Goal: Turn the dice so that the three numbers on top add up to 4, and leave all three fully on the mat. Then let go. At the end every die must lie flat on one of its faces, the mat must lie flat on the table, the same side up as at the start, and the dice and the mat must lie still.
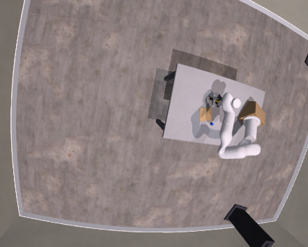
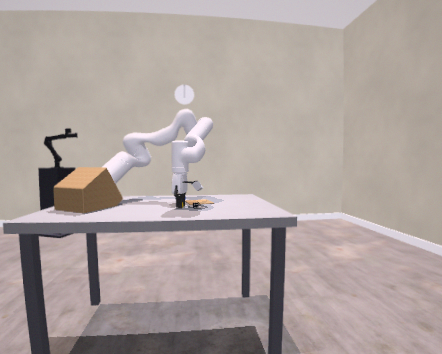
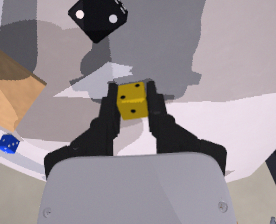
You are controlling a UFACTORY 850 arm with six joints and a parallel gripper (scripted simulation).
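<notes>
My hand is 50 mm short of the tan mat, 180 mm to the right of it and 20 mm above it. Round my hand: yellow die 10 mm below; then black die 80 mm ahead, 10 mm to the left, 10 mm below; then blue die 70 mm behind, 240 mm to the left, 10 mm below.
</notes>
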